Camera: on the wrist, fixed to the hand. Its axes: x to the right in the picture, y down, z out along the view.
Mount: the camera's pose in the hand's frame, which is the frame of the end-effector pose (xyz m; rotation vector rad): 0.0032 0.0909 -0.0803 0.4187 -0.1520 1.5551
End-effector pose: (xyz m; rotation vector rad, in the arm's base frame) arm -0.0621 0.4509 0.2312 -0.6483 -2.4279 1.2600
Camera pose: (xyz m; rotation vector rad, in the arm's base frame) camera -0.0041 0.5530 0.2007 1.9156 0.9966 -1.6539
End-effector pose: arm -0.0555 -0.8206 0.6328 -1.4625 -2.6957 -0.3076
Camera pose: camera 0.0152 -0.7860 0.7251 -2.7382 -0.8605 0.4318
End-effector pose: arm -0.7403 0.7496 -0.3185 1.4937 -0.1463 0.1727
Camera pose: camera -0.7565 0.8360 -0.2349 1.4833 -1.4534 1.3869
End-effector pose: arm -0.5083 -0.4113 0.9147 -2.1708 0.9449 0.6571
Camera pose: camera -0.5624 -0.5188 0.9304 -0.6651 2.3390 1.0858
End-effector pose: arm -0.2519 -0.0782 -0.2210 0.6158 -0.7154 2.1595
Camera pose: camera -0.3406 -0.0736 -0.3037 -0.2562 0.5823 -2.2542
